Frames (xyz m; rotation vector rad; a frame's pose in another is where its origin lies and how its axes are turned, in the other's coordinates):
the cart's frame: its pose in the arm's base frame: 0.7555 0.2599 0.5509 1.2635 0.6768 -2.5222
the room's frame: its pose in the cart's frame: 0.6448 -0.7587 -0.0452 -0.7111 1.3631 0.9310
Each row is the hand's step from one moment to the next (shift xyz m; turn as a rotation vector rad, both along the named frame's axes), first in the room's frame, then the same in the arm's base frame.
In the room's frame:
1: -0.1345 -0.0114 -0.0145 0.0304 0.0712 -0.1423
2: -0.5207 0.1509 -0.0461 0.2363 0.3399 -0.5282
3: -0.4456 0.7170 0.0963 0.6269 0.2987 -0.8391
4: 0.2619 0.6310 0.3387 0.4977 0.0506 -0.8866
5: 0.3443 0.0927 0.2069 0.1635 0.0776 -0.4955
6: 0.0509 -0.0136 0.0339 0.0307 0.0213 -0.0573
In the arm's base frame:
1: -0.1094 -0.0343 0.0727 0.0709 0.0935 0.1117
2: -0.2969 -0.2298 0.3938 0.4060 0.3595 0.3954
3: 0.1269 -0.5742 0.6132 0.6790 0.7769 0.3489
4: 0.6059 -0.4610 0.0436 0.4200 0.8792 0.2947
5: 0.3197 -0.0779 -0.2484 0.1797 0.4253 0.2552
6: 0.0295 -0.0017 -0.0553 0.0378 0.0480 0.0308

